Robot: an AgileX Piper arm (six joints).
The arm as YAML. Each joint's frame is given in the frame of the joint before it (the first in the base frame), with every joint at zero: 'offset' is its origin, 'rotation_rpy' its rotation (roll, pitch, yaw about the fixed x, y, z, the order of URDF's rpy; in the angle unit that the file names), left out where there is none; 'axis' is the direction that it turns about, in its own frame. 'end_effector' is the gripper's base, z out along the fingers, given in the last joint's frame.
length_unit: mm
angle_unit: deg
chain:
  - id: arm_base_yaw
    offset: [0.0, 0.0, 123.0]
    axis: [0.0, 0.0, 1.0]
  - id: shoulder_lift
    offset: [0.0, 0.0, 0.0]
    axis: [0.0, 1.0, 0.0]
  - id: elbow
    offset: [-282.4, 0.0, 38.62]
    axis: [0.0, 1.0, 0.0]
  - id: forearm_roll
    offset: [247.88, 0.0, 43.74]
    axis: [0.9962, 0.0, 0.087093]
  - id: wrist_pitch
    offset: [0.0, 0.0, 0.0]
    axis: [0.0, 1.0, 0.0]
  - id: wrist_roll
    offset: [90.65, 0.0, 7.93]
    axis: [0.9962, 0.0, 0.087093]
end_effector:
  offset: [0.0, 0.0, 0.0]
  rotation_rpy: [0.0, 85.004, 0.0]
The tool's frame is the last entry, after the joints.
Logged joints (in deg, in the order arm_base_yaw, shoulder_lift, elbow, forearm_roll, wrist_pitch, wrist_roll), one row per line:
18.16 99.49 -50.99 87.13 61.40 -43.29
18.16 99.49 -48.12 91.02 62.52 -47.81
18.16 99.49 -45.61 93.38 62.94 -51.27
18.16 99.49 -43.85 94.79 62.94 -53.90
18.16 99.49 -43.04 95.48 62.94 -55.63
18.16 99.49 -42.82 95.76 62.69 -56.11
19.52 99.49 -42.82 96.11 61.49 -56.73
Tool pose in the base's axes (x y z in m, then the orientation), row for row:
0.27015 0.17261 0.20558 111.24 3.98 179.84
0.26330 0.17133 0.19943 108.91 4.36 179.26
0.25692 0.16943 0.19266 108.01 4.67 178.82
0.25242 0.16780 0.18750 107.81 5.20 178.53
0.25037 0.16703 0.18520 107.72 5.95 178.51
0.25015 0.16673 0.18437 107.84 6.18 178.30
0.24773 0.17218 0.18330 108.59 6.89 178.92
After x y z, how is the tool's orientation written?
As angles about the fixed x, y, z axes (roll, pitch, yaw), in degrees.
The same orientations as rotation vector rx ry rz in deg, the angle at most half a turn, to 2 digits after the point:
-3.26 145.75 99.71
-2.97 143.23 102.28
-2.74 142.04 103.09
-2.87 141.39 102.96
-3.51 140.82 102.69
-3.44 140.69 102.34
-4.77 141.12 101.30

